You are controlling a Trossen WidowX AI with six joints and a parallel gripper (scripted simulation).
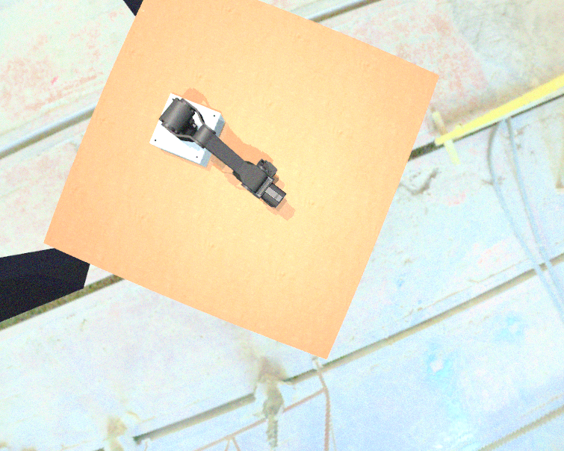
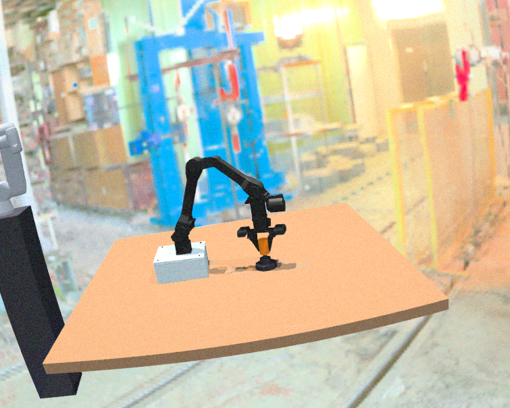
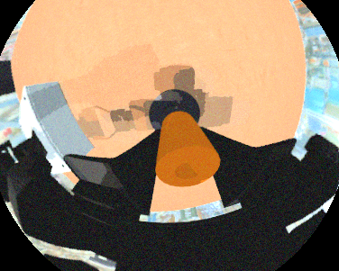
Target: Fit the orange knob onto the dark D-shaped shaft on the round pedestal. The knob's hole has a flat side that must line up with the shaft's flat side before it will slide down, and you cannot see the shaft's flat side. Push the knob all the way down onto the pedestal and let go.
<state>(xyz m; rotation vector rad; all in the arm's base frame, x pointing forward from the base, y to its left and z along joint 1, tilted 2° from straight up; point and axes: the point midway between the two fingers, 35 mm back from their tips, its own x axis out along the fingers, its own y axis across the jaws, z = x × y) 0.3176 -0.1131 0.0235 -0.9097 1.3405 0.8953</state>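
The orange knob is 20 mm above my gripper tip. Round my gripper tip: dark round pedestal 40 mm below.
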